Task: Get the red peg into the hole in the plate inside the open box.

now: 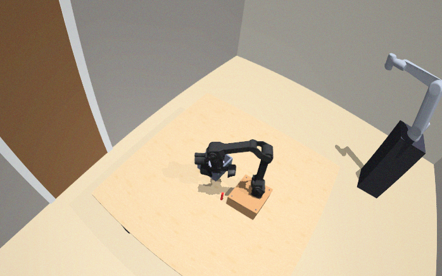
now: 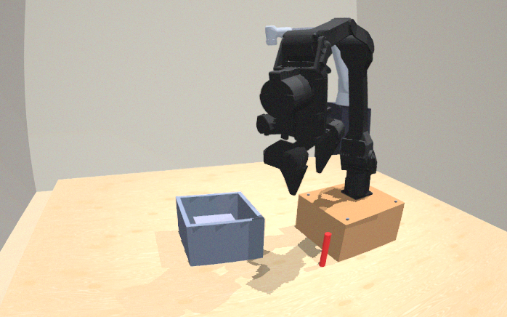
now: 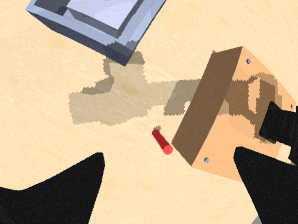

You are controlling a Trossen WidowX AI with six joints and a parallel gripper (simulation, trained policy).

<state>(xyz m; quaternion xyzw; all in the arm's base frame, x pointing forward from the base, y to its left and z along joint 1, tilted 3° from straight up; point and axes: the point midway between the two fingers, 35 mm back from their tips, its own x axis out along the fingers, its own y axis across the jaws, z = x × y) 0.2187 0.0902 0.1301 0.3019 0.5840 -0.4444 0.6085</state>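
Right now the red peg is 150 mm below my gripper tip, 50 mm behind it and 30 mm to the left of it. From my gripper tip the other things lie so: pale plate 150 mm to the right, 140 mm below, 120 mm ahead; grey-blue box 160 mm below, 150 mm to the right, 120 mm ahead.
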